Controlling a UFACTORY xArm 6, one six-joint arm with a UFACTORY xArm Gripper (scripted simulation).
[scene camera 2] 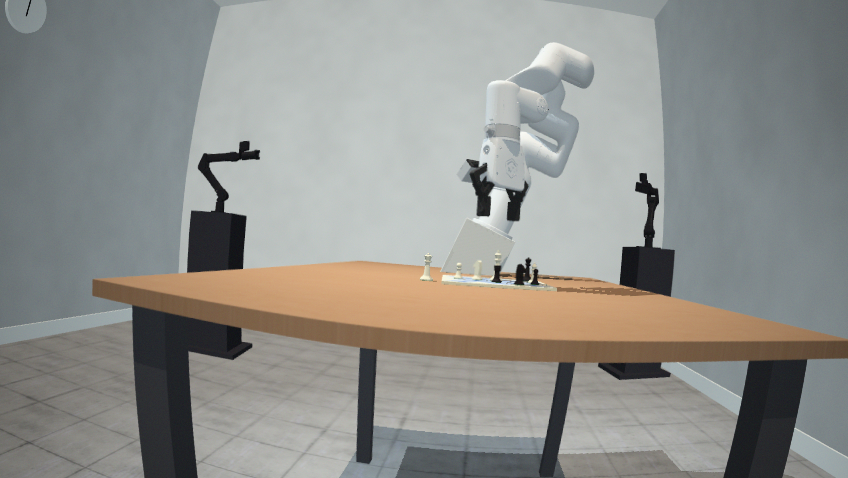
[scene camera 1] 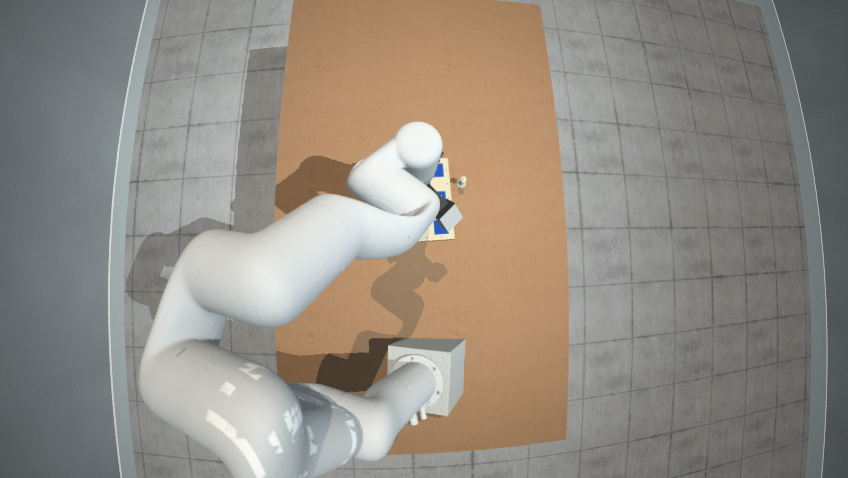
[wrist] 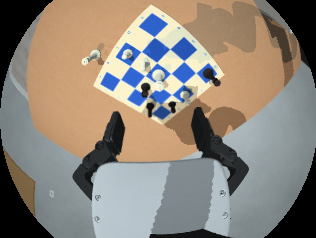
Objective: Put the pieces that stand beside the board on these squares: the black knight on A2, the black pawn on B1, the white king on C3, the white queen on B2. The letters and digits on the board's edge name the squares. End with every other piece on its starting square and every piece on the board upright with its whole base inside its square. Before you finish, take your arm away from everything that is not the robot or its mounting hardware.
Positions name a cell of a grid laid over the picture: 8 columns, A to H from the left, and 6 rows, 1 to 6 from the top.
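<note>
You can see my gripper (scene camera 2: E3), and my gripper (wrist: D3) is visible as well.
</note>
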